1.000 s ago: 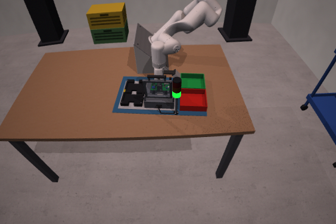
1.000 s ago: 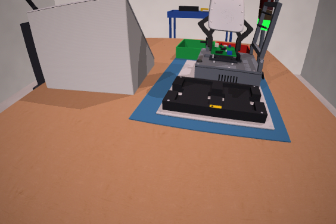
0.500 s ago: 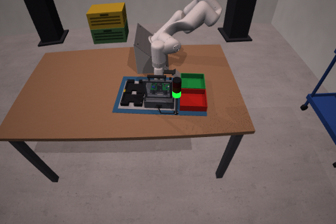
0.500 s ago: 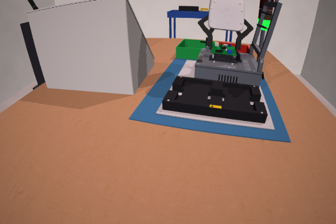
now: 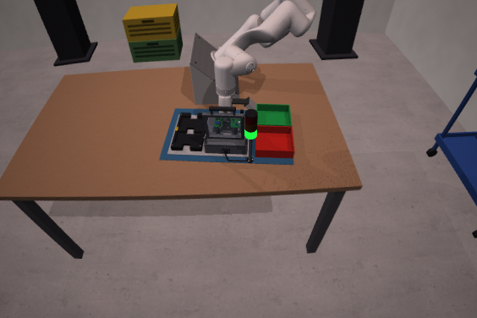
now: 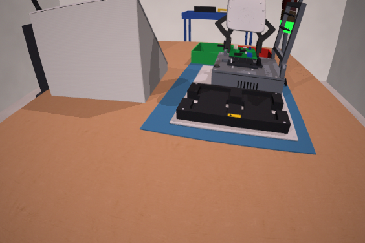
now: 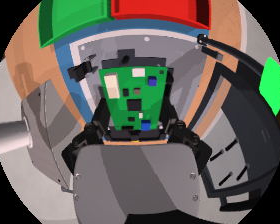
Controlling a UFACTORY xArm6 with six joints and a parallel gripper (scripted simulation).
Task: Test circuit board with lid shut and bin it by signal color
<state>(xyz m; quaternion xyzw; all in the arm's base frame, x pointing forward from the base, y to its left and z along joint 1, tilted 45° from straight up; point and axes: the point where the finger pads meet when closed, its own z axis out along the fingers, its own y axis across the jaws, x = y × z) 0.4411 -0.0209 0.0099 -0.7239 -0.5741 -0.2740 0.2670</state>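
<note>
My hand is 1 cm above the green circuit board. Round my hand: latch hook: 5 cm behind, 7 cm to the left, 1 cm below; then tester lid: 11 cm ahead, 2 cm to the right, 9 cm above; then plate: 1 cm ahead, 3 cm below.
</note>
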